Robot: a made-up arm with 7 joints. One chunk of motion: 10 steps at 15 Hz.
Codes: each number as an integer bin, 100 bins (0 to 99) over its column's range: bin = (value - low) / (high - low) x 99, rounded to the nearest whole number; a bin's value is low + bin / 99 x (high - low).
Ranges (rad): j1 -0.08..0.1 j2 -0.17..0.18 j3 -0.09..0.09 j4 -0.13..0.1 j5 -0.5..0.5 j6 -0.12..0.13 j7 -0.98..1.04
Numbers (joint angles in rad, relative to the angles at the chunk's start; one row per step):
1: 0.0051 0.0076 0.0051 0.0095 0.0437 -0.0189 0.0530
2: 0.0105 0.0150 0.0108 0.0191 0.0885 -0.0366 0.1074
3: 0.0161 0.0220 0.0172 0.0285 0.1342 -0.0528 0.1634
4: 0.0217 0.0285 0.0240 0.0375 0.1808 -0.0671 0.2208
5: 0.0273 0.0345 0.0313 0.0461 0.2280 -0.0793 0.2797
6: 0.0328 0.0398 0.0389 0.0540 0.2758 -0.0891 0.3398
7: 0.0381 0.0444 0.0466 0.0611 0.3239 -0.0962 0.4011
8: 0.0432 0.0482 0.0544 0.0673 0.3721 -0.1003 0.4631
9: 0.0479 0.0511 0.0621 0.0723 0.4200 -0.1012 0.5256
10: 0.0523 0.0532 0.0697 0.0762 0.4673 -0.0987 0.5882
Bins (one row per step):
1: 47 50 52 60 54 40 51
2: 50 52 55 64 58 33 53
3: 53 54 59 68 63 27 56
4: 56 56 63 72 67 21 59
5: 59 58 67 76 72 16 62
6: 62 59 71 79 77 12 65
7: 65 61 75 82 82 9 68
8: 68 62 79 85 86 8 71
9: 70 63 84 87 91 7 74
10: 73 63 88 89 96 8 77

